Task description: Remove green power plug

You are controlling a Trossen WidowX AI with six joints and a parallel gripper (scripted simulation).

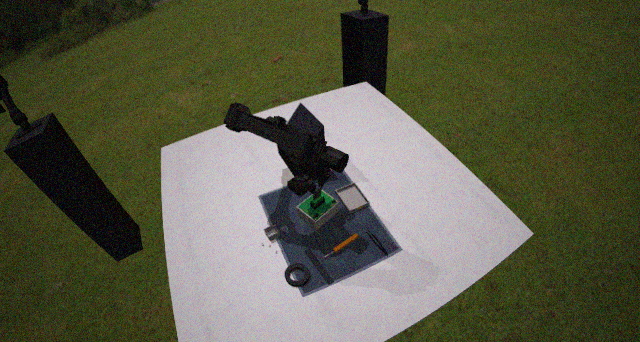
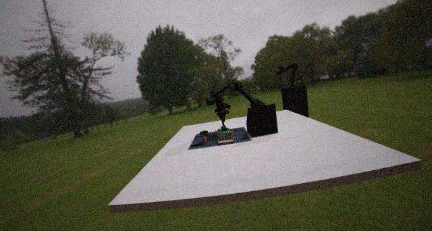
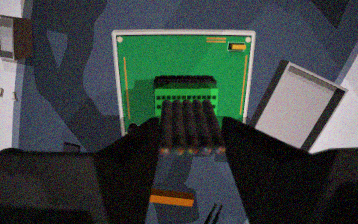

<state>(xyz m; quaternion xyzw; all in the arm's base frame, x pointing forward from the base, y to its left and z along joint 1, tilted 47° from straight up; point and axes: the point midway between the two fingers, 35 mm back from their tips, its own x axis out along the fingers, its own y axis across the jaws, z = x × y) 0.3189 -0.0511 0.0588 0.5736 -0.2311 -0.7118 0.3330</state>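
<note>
The green power plug is 40 mm below my gripper tip. Also, from my gripper tip: grey tray 140 mm to the left, 130 mm below, 20 mm ahead; then dark bar 190 mm ahead, 130 mm below, 120 mm to the right; then dark blue mat 130 mm below, 50 mm ahead, 10 mm to the right.
</note>
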